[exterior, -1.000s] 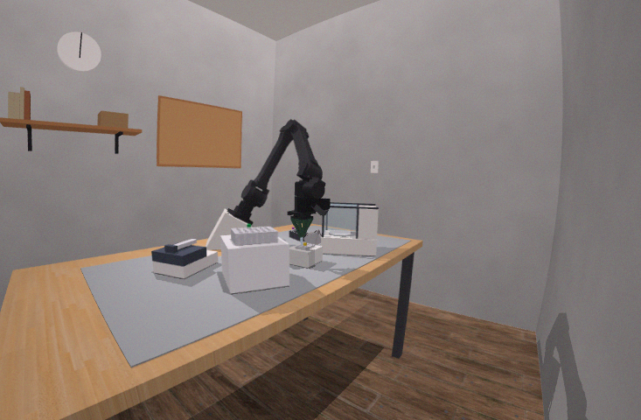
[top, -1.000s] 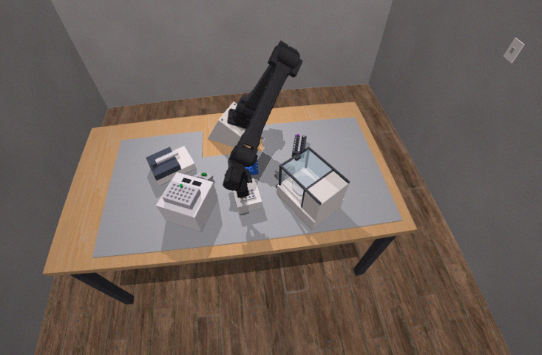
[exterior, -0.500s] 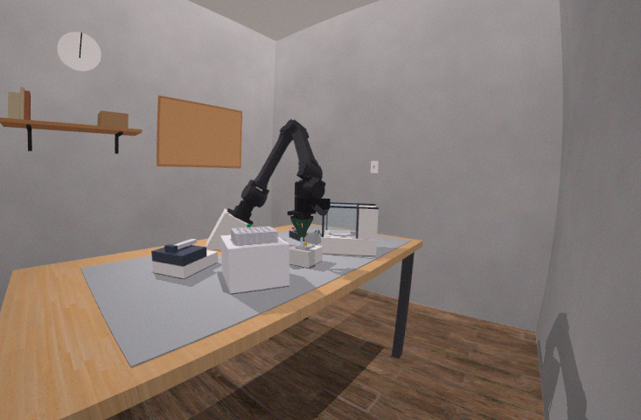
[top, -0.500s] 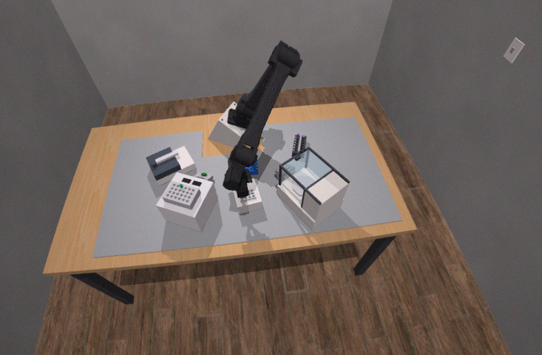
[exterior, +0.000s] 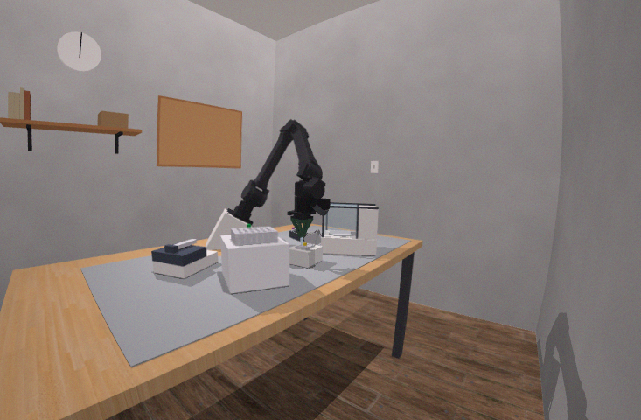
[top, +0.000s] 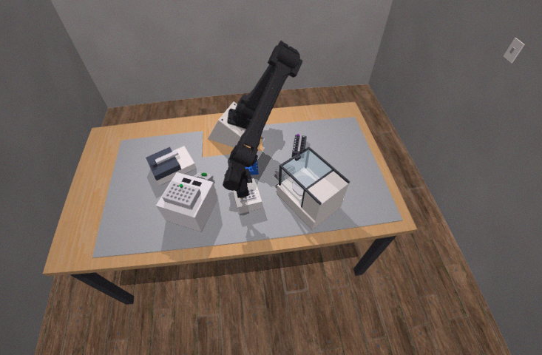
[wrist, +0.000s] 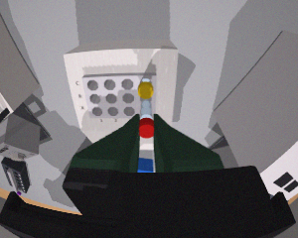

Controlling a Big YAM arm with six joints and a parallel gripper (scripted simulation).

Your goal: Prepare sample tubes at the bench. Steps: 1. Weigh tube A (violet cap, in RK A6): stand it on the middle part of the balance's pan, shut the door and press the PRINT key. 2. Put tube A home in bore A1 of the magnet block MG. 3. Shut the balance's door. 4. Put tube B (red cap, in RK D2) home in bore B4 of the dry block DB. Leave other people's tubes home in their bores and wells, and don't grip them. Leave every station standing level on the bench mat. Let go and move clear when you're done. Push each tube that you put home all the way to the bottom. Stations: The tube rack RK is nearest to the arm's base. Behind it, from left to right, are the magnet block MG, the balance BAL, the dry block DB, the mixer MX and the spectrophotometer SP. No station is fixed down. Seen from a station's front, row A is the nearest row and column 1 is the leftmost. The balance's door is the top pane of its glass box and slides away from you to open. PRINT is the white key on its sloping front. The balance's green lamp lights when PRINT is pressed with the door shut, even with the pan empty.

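The yellow-capped tube lies 50 mm below my hand, 10 mm to the left of it and 10 mm ahead of it. From my hand the other things lie so: balance door (260 mm to the left, 100 mm above, 80 mm behind); then dry block (80 mm below, 30 mm behind, 20 mm to the left); then tube rack (210 mm behind, 100 mm below, 10 mm to the right).
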